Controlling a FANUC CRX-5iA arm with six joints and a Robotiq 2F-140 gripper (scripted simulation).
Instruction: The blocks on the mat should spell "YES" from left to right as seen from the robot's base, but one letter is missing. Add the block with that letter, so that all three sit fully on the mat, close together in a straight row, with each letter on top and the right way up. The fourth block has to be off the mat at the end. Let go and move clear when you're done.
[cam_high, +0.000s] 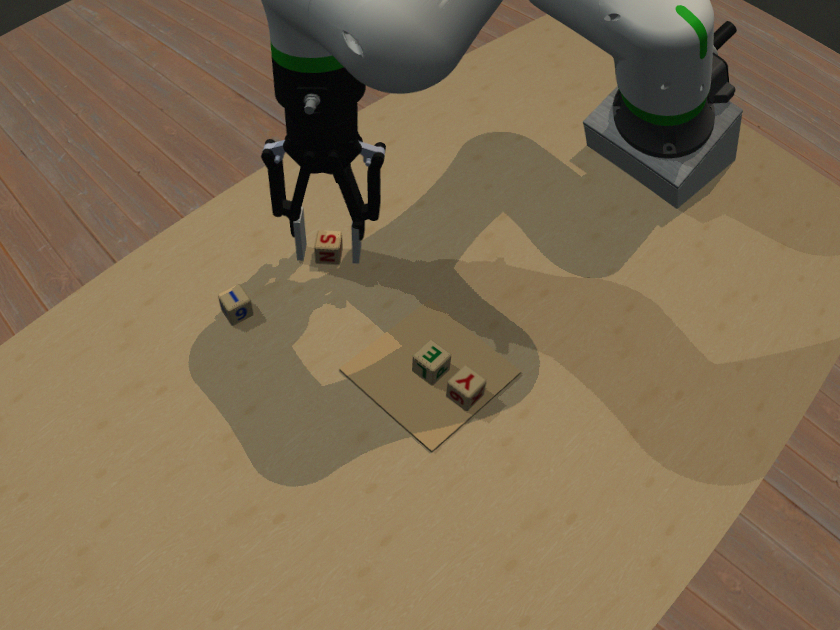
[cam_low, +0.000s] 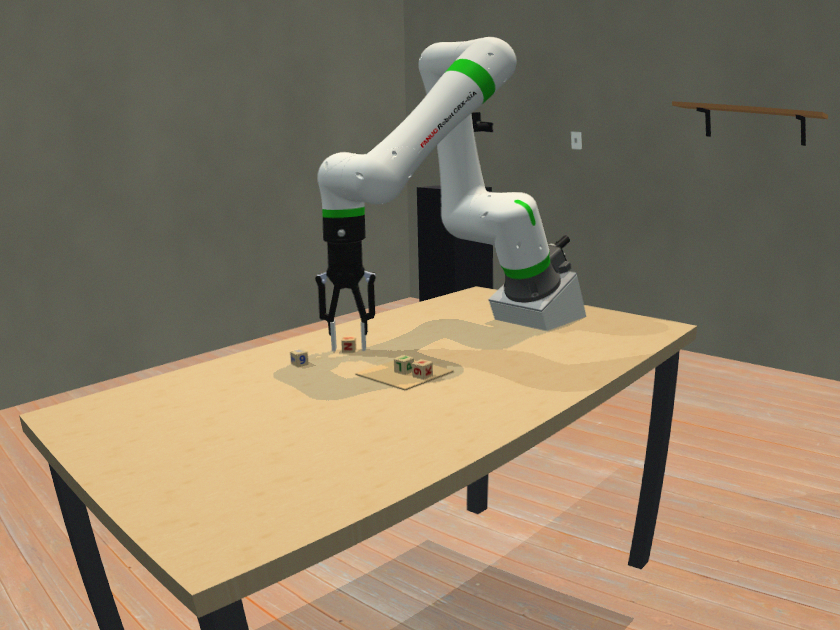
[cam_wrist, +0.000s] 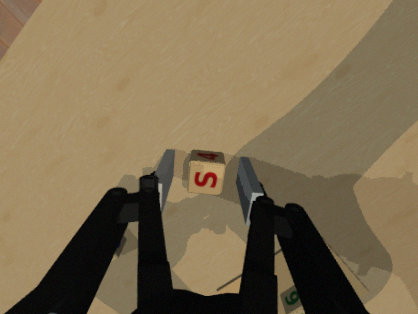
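Now: hand 20 mm above the S block. Round my hand: mat 210 mm to the left, 30 mm below, 10 mm ahead; then E block 210 mm to the left, 10 mm below, 10 mm ahead; then Y block 250 mm to the left, 10 mm below.
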